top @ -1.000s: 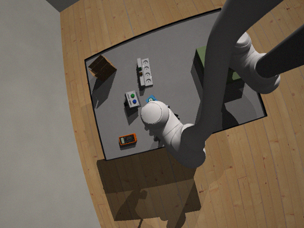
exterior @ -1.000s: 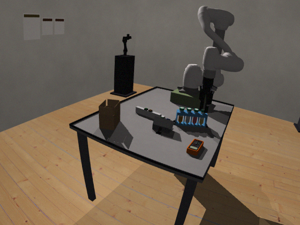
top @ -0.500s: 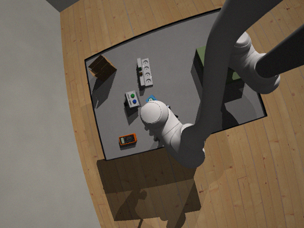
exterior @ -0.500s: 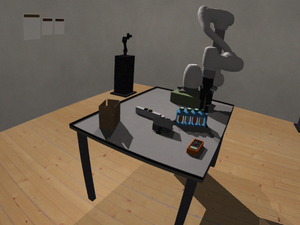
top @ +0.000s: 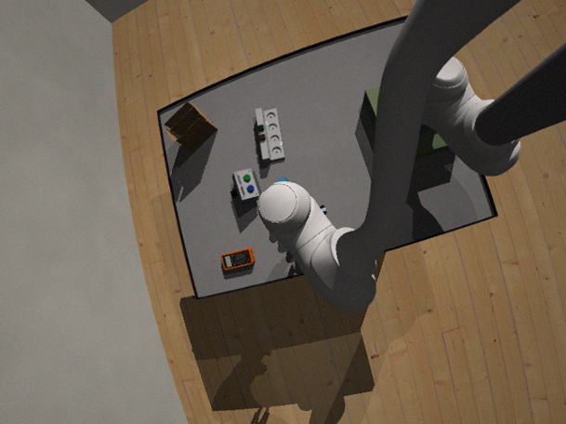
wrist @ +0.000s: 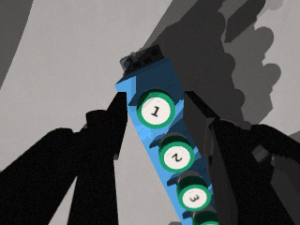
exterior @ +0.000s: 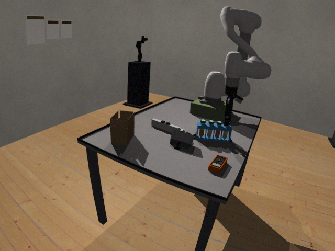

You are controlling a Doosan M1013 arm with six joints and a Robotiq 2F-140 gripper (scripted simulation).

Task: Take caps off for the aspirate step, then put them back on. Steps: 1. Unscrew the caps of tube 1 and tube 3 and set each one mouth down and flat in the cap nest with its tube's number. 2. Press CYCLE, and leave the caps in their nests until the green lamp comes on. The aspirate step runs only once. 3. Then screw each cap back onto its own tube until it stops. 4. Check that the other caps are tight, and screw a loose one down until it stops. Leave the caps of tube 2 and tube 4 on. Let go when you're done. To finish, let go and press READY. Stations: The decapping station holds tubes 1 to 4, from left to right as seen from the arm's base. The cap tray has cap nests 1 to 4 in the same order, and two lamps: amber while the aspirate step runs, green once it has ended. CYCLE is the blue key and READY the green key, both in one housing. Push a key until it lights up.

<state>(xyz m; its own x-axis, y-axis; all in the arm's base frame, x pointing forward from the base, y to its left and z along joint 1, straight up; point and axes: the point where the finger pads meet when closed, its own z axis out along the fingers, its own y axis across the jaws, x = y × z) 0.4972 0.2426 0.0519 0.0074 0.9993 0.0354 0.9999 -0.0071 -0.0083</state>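
Now: hand 3 cm above the cap 1. From my hand the other things lie so: cap 2: 2 cm ahead, 5 cm to the right, 3 cm below; key housing: 20 cm ahead, 22 cm to the right, 9 cm below; blue key: 18 cm ahead, 19 cm to the right, 8 cm below.
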